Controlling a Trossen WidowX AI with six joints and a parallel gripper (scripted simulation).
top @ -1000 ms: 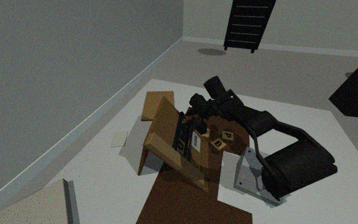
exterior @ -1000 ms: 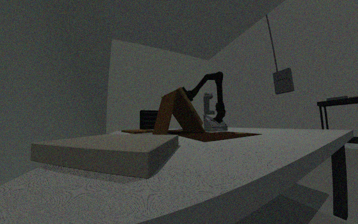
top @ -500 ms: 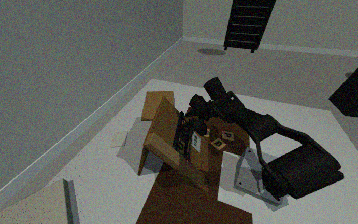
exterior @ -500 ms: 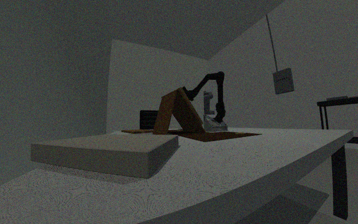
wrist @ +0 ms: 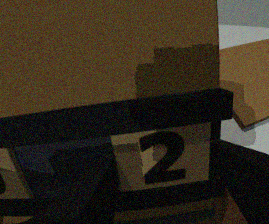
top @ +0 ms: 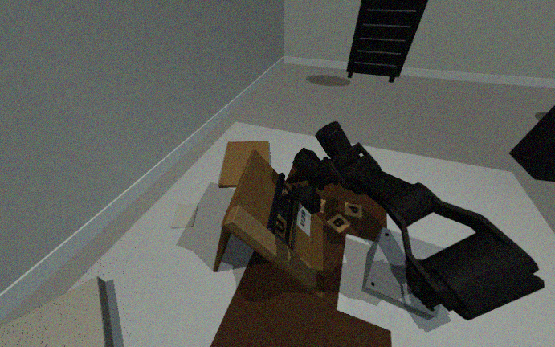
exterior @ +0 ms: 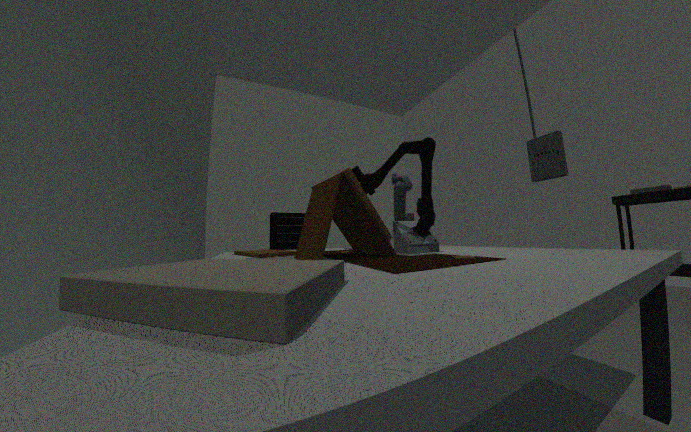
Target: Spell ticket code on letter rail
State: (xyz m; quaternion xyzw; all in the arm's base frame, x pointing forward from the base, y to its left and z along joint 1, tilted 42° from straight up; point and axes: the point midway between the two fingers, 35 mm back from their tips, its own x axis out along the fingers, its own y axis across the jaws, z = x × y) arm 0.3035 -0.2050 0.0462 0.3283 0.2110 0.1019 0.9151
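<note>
Now: gripper tip 80 mm above the white ticket, 60 mm past it and 20 mm to the right of it. The rest, counted from my gripper tip: brown mat (180 mm below, 160 mm behind, 100 mm to the left); then flat tan panel (290 mm to the right, 220 mm ahead, 170 mm below).
</note>
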